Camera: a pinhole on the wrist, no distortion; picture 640 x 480 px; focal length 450.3 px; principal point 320.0 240.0 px. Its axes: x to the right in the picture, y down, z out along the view. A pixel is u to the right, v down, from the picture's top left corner.
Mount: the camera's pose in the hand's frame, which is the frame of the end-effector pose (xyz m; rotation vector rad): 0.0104 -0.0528 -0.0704 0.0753 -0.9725 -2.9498
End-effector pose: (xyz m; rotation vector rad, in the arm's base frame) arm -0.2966 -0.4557 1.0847 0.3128 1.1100 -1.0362
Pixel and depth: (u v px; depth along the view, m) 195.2 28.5 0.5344
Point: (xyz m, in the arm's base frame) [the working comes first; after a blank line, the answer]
In the camera's frame: -0.1481 -0.2510 0.5344

0.2191 -0.4173 0.9520
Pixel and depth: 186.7 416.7 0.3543
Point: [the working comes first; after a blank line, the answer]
In the camera's frame: -0.1049 0.1390 0.3543

-0.0742 -0.6820 1.1262
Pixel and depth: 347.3 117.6 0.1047
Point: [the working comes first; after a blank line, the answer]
In the camera's frame: 0.0063 -0.0285 0.1047

-0.2730 -0.4354 1.0766
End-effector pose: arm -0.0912 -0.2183 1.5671 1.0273 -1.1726 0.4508
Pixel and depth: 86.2 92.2 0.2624
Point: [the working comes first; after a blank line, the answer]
In the camera's frame: -0.1362 -0.0861 0.2624

-0.2291 -0.2351 1.7629
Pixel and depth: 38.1 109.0 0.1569
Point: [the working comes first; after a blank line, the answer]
In the camera's frame: -0.0982 -0.0456 0.1569

-0.1338 -0.2247 1.6919
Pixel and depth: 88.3 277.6 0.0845
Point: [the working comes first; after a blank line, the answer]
In the camera's frame: -0.0435 0.0071 0.0845

-0.0700 -0.2341 1.6091
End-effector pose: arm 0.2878 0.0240 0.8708 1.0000 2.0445 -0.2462
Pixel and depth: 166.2 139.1 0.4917
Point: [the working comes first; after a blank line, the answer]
In the camera's frame: -0.1679 -0.1102 0.4917

0.6388 0.2015 0.6474
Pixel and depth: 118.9 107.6 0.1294
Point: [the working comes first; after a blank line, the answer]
In the camera's frame: -0.0578 -0.0380 0.1294

0.3167 0.0898 0.8272
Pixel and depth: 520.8 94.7 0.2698
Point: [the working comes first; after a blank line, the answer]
In the camera's frame: 0.1203 -0.0871 0.2698

0.5095 0.0222 0.9372
